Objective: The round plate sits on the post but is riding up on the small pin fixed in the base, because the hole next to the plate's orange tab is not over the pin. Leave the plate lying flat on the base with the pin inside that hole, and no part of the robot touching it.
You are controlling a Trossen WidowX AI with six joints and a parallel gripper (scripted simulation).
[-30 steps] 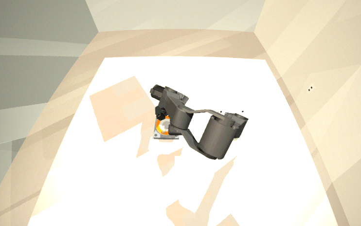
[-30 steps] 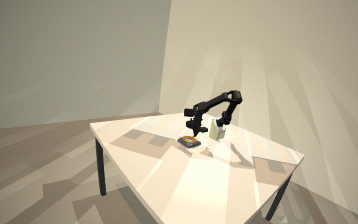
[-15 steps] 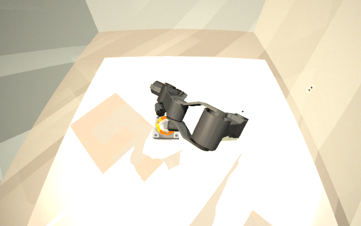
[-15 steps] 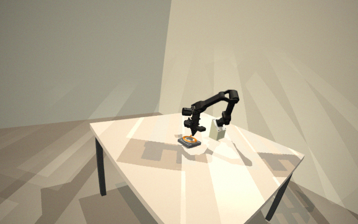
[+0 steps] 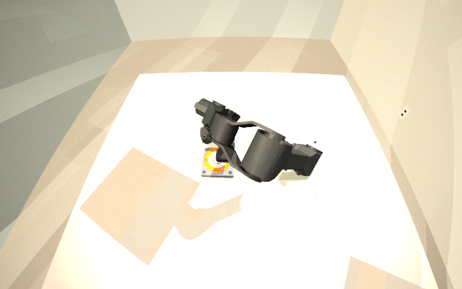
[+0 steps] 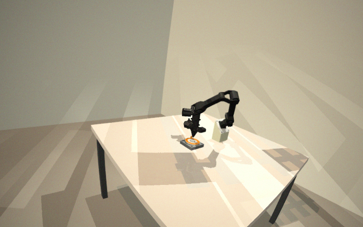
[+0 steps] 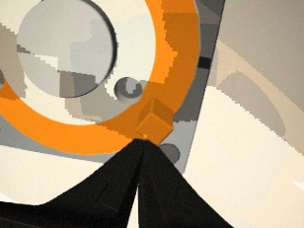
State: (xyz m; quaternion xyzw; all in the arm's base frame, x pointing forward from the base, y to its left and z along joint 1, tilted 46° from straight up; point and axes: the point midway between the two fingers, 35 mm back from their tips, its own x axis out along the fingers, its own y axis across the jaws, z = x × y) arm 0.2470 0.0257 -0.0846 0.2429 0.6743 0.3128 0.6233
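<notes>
Right now the grey square base is 40 mm to the left of my gripper tip, 30 mm ahead of it and 20 mm below it.
</notes>
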